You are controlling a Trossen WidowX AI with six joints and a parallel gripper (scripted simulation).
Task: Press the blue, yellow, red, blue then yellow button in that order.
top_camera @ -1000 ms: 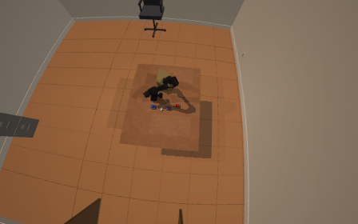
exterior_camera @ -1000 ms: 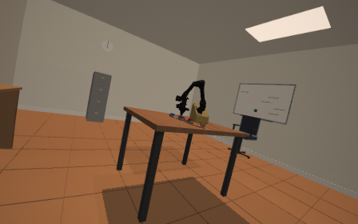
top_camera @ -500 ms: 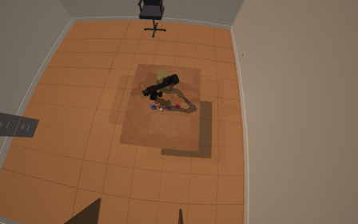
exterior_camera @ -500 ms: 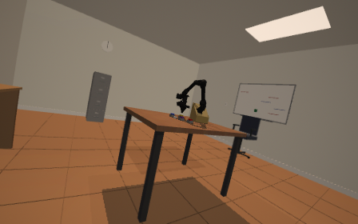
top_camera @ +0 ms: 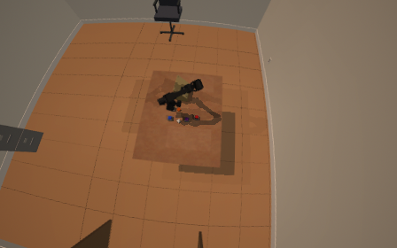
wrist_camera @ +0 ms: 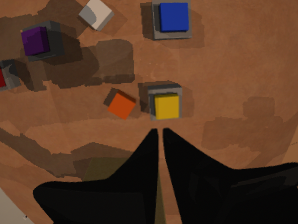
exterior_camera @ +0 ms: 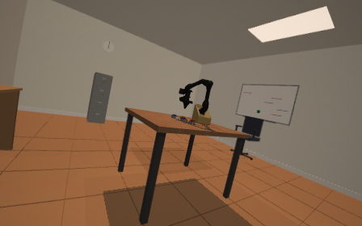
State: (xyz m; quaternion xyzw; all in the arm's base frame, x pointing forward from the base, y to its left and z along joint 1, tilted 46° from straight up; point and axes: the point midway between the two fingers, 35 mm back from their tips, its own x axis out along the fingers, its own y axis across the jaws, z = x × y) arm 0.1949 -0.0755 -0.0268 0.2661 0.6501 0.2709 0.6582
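The red button lies 260 mm to the left of my gripper tip, 90 mm below it and 50 mm ahead of it. The rest, counted from my gripper tip: blue button 100 mm ahead, 90 mm below, 30 mm to the right; yellow button 90 mm below, 20 mm to the right, 20 mm behind; orange block 120 mm below, 50 mm to the left, 20 mm behind.
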